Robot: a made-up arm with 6 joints. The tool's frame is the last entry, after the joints. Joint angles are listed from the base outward. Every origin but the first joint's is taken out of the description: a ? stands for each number. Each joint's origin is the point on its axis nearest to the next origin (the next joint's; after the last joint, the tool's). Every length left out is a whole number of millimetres.
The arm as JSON. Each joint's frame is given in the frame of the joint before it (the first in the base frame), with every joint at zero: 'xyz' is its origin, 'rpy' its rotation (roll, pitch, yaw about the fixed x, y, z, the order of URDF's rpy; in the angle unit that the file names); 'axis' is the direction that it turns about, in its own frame. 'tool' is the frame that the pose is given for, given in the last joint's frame.
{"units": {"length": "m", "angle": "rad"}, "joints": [
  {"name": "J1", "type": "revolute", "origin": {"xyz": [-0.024, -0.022, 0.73], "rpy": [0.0, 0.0, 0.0]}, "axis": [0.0, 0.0, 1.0]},
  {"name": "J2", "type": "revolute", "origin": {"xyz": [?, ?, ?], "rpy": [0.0, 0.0, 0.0]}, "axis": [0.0, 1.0, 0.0]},
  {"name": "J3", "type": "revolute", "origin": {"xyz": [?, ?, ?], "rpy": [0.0, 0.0, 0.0]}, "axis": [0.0, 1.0, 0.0]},
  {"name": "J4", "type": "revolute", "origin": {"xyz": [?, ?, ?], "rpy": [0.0, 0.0, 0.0]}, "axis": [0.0, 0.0, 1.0]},
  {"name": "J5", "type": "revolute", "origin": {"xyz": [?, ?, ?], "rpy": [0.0, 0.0, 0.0]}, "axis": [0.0, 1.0, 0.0]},
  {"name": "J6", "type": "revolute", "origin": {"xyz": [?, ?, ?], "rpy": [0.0, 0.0, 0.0]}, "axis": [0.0, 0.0, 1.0]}
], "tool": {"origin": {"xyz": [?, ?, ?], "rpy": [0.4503, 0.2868, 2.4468]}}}
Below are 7 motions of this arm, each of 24 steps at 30 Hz.
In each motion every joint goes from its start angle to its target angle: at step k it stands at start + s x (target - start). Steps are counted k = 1, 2, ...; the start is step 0. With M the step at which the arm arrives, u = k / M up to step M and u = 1 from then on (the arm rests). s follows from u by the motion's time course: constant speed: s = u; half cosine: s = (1 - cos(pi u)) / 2; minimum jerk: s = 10 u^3 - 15 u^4 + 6 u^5.
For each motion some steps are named. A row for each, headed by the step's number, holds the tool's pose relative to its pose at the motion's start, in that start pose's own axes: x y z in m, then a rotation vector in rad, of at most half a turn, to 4 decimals.
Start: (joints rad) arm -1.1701 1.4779 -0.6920 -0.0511 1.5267 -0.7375
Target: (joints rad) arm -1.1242 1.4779 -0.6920 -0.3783 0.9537 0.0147
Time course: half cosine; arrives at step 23
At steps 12, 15, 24:
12: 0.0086 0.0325 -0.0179 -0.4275 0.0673 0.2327
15: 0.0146 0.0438 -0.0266 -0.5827 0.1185 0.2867
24: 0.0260 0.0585 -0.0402 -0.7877 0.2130 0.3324

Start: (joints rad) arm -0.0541 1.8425 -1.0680 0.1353 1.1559 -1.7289
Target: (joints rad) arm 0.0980 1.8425 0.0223 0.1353 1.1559 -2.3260
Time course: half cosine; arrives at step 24
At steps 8, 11, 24:
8: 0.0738 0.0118 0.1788 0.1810 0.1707 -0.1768
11: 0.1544 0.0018 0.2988 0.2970 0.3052 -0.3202
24: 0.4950 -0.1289 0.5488 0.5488 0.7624 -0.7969

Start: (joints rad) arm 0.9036 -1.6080 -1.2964 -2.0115 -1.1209 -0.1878
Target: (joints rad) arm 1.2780 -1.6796 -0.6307 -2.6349 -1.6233 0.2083
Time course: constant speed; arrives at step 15
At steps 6, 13, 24:
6: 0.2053 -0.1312 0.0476 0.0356 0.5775 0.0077
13: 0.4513 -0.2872 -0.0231 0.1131 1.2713 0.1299
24: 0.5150 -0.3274 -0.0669 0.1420 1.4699 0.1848

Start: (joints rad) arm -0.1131 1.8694 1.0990 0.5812 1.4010 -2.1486
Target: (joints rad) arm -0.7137 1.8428 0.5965 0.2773 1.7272 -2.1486
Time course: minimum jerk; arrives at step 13
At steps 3, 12, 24:
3: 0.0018 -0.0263 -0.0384 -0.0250 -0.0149 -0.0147
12: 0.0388 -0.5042 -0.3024 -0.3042 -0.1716 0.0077
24: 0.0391 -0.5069 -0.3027 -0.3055 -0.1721 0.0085

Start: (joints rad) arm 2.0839 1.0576 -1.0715 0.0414 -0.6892 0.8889
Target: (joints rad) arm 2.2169 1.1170 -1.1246 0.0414 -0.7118 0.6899
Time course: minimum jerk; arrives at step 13
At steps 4, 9, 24:
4: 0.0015 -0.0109 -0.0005 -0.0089 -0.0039 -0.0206
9: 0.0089 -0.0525 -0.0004 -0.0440 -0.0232 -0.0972
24: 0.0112 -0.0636 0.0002 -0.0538 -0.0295 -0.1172

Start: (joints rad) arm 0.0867 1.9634 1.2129 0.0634 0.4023 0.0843
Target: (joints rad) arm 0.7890 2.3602 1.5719 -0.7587 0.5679 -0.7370
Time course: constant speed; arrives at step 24
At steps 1, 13, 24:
1: -0.0221 -0.0124 0.0181 0.0259 -0.0807 -0.0583
13: -0.3135 -0.1011 0.1133 0.4480 -1.0429 -0.6827
24: -0.5437 -0.0964 0.0350 1.0611 -1.8844 -1.0291

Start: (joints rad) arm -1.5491 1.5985 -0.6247 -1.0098 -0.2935 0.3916
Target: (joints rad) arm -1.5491 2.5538 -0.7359 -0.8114 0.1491 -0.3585
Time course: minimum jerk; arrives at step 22
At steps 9, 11, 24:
9: 0.0096 -0.3887 -0.0647 0.3451 -0.1848 0.0497
11: 0.0405 -0.5722 -0.1328 0.5412 -0.2521 0.0617
24: 0.2262 -1.0259 -0.4605 1.1944 -0.3226 0.0563

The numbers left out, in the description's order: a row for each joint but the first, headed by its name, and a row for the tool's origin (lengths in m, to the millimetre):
J2: 0.008 0.04 0.0
J3: -0.015 0.0 0.601
J4: -0.009 0.0 0.603
J5: 0.027 0.033 0.0
J6: 0.001 0.0 0.159
tool: 0.026 -0.016 0.0

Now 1 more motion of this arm.
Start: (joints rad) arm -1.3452 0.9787 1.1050 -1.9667 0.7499 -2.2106
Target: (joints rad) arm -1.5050 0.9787 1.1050 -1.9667 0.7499 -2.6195
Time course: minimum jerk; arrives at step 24
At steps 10, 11, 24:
10: 0.0385 0.0393 0.0349 0.0146 -0.0148 -0.1438
11: 0.0473 0.0478 0.0422 0.0169 -0.0185 -0.1752
24: 0.1191 0.1129 0.0933 0.0240 -0.0536 -0.4146

